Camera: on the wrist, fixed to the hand. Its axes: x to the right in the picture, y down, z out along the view.
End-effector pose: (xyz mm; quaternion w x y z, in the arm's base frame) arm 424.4 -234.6 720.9 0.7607 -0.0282 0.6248 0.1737
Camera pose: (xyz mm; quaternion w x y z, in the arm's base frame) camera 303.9 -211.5 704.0 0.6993 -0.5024 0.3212 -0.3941
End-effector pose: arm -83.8 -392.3 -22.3 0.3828 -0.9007 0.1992 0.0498
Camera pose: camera -110.3 -506.2 18.3 0.2602 -0.7741 -0.5579 -0.1473
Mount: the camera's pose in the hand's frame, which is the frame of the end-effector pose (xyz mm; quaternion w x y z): 2.4 54.8 -111.0 0.6784 -0.0604 -0.0942 -0.7261
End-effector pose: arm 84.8 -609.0 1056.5 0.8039 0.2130 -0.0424 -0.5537
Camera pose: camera 167.3 -562.2 976.9 0.1522 0.0746 0.0836 -0.9820
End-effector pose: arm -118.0 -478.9 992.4 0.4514 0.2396 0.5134 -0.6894
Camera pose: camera -86.3 -380.8 923.8 0.1315 0.3024 -0.5214 0.7870
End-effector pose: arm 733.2 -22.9 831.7 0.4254 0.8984 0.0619 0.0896
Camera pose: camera 713.7 26.6 943.5 0.4138 0.5473 0.6489 -0.3290
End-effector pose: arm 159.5 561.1 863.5 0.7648 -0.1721 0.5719 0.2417
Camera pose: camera 41.1 546.8 830.1 0.7378 -0.5554 0.1764 -0.3406
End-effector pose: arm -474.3 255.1 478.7 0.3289 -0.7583 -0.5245 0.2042
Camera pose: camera -364.5 212.9 517.4 0.2762 -0.1342 -0.9498 -0.0605
